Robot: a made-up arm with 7 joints. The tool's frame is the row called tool. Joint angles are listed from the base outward. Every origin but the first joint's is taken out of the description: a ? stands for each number. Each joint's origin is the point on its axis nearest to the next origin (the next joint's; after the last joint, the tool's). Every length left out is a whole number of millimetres.
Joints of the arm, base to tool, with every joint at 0 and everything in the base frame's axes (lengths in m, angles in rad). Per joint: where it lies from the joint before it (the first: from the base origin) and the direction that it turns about. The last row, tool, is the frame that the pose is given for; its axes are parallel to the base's.
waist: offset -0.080 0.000 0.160 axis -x
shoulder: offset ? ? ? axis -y
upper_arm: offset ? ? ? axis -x
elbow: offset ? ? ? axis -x
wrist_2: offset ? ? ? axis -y
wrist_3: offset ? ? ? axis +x
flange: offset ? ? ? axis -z
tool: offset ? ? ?
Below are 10 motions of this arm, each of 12 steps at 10 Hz.
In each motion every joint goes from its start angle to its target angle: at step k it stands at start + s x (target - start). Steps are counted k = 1, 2, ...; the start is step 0. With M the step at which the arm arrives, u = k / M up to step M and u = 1 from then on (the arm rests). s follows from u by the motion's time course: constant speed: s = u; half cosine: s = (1 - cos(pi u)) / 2; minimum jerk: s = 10 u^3 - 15 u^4 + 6 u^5.
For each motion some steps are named. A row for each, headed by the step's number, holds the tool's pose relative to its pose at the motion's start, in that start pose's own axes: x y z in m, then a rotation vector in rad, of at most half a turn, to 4 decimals.
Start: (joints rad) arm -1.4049 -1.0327 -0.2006 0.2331 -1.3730 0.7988 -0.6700
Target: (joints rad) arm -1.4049 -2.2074 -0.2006 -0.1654 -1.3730 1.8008 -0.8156
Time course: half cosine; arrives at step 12
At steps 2, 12:
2: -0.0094 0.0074 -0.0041 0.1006 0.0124 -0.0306
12: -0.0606 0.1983 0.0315 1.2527 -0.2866 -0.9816

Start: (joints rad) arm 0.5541 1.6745 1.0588 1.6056 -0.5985 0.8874 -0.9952
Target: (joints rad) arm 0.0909 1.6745 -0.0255 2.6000 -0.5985 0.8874 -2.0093
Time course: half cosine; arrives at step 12
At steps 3, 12:
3: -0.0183 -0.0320 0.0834 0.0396 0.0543 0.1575
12: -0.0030 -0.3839 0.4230 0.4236 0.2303 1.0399

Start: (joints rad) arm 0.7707 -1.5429 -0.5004 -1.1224 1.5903 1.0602 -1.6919
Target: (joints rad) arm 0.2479 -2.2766 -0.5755 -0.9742 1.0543 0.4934 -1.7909
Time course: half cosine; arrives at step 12
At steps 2, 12:
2: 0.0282 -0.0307 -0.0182 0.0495 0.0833 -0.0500
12: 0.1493 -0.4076 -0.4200 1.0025 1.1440 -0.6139

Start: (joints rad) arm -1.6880 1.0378 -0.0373 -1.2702 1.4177 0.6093 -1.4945
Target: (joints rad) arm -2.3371 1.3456 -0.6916 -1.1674 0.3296 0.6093 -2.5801
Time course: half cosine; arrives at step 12
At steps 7, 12:
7: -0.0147 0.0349 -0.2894 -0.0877 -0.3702 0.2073
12: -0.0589 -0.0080 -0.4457 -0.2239 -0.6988 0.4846

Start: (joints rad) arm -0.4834 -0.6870 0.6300 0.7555 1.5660 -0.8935 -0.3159
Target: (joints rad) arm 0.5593 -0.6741 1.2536 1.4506 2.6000 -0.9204 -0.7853
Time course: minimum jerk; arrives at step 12
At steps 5, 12:
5: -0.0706 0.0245 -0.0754 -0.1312 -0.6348 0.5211
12: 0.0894 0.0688 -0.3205 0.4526 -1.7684 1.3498

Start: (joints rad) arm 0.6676 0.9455 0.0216 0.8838 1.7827 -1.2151 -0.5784
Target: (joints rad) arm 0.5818 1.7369 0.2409 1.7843 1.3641 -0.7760 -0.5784
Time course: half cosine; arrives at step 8
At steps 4, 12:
4: 0.0549 0.1727 0.1657 -0.3519 -0.3320 0.3343
12: 0.1872 0.4777 0.3363 -0.7365 -0.3168 0.8479

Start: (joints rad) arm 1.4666 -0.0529 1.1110 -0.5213 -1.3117 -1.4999 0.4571
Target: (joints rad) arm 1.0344 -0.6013 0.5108 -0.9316 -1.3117 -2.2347 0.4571
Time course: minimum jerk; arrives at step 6
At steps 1, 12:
1: -0.0119 -0.0024 0.0044 0.0012 -0.0567 0.0189
12: -0.3103 -0.1212 -0.0094 0.2890 -1.5504 0.1356

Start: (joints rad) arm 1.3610 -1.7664 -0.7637 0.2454 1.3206 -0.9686 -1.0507
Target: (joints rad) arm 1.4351 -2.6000 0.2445 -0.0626 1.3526 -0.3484 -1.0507
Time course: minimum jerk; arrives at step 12
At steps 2, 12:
2: 0.0113 -0.0037 0.0094 -0.0021 -0.0011 0.0304
12: 0.2714 -0.2003 0.1249 0.3673 -0.0557 0.9175

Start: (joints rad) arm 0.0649 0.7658 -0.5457 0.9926 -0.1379 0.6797 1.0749
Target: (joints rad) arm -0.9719 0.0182 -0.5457 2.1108 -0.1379 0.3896 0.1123
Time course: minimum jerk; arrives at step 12
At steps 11, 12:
11: 0.1877 0.4643 0.5733 -0.7801 0.4060 0.8303
12: 0.1908 0.4649 0.5757 -0.7818 0.4096 0.8383

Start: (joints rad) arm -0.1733 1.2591 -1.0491 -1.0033 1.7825 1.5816 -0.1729
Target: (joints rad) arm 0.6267 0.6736 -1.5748 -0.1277 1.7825 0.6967 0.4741
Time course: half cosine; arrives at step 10
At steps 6, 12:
6: 0.2052 -0.1077 -0.3353 -1.0013 0.6255 -0.5069
12: 0.2262 -0.2298 -0.4774 -1.5345 0.9196 -0.5180

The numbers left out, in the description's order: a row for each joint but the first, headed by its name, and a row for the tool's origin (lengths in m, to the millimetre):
shoulder: 0.000 -0.010 -0.120
upper_arm: -0.410 0.000 -0.110
elbow: 0.000 0.380 -0.080
wrist_2: 0.000 -0.040 -0.040
wrist_3: -0.050 0.000 0.330
flange: 0.000 -0.050 -0.020
tool: -0.050 -0.020 0.000

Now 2 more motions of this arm.
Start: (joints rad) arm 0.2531 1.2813 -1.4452 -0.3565 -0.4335 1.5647 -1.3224
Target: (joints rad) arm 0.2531 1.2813 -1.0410 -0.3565 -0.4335 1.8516 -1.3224
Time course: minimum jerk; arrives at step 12
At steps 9, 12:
9: -0.0828 -0.0717 0.0012 -0.1635 0.0329 0.0185
12: -0.0923 -0.0801 0.0039 -0.1820 0.0370 0.0231

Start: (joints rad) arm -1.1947 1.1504 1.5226 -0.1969 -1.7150 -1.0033 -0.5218
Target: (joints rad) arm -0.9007 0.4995 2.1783 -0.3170 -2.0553 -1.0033 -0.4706
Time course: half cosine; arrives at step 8
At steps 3, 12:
3: 0.1047 -0.0665 -0.0786 -0.0267 0.2908 -0.0989
12: 0.1568 -0.3219 -0.2949 0.0217 0.8812 -0.4598

